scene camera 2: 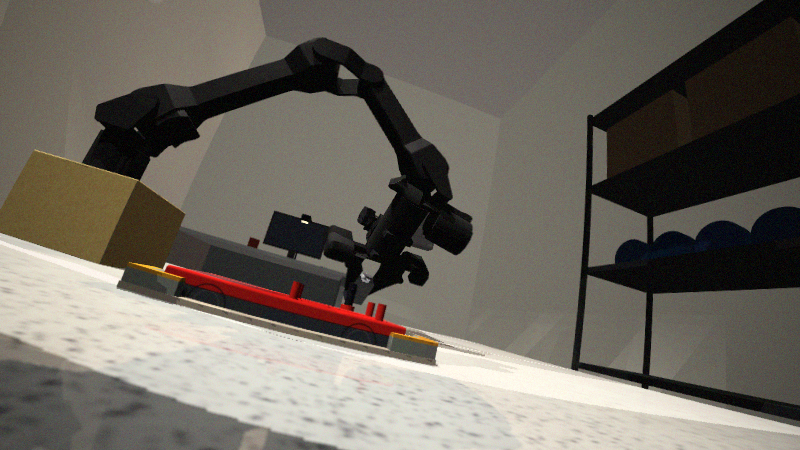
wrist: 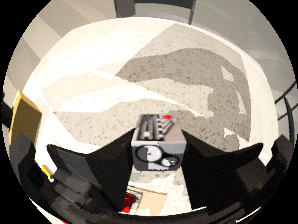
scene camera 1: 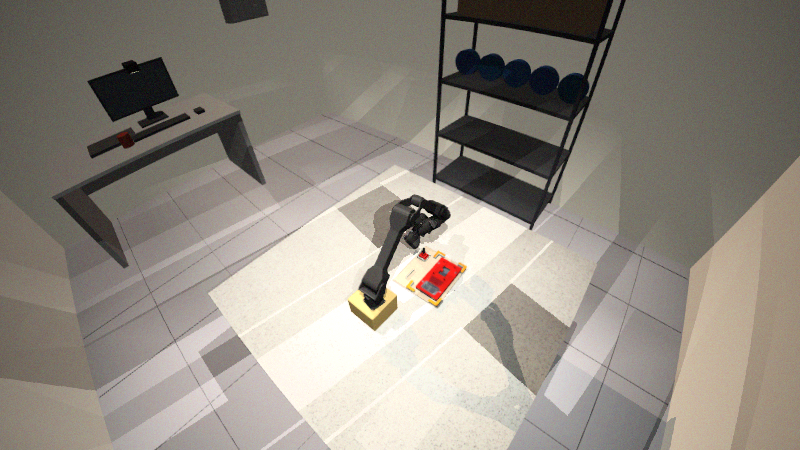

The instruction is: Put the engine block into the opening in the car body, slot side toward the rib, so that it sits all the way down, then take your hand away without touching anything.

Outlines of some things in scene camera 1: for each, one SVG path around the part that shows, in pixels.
A red car body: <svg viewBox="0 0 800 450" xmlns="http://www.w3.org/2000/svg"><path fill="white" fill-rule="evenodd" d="M444 258L441 258L416 286L416 289L435 302L461 270L461 268Z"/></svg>
